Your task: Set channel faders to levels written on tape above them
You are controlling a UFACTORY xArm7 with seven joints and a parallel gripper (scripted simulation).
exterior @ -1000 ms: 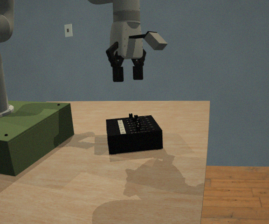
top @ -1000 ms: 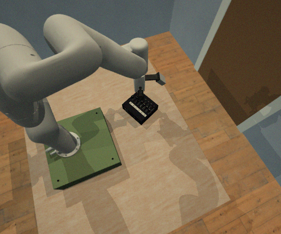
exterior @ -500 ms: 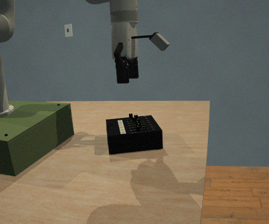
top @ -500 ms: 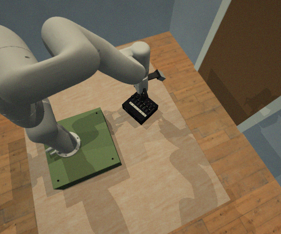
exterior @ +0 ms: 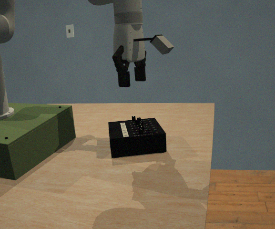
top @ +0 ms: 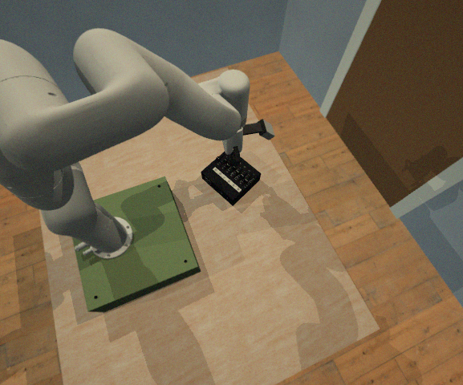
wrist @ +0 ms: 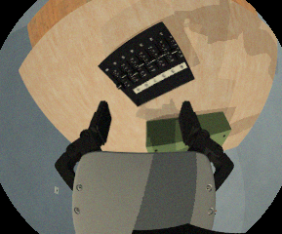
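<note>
Right now the fader cap is 10 mm ahead of my hand and 120 mm below it. The rest, counted from my hand: master fader: 10 mm behind, 70 mm to the left, 120 mm below.
</note>
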